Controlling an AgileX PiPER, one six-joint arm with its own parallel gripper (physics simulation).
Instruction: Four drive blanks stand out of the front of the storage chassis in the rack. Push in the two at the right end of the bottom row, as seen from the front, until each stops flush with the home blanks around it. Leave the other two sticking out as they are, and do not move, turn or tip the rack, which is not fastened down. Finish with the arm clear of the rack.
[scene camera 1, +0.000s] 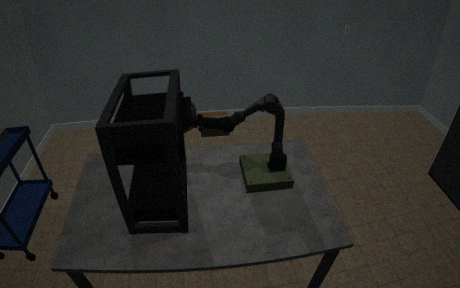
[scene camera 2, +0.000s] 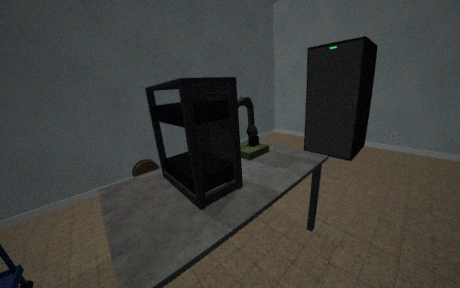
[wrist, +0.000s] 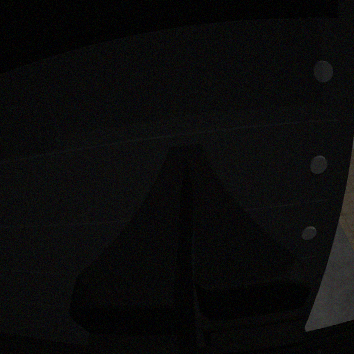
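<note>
The dark rack stands upright on the table. The storage chassis sits in its upper part. In the wrist view my gripper is shut, its two dark fingertips together in front of a very dark front face with faint seams. In the scene camera 1 view the arm reaches to the front of the rack; its fingertips are hidden there. The picture is too dark to tell the drive blanks apart, how far each stands out, or whether the fingertips touch one.
Round light screw heads run down the right side of the front. The arm's green base stands on the table. A blue cart and a tall dark cabinet stand away from the table.
</note>
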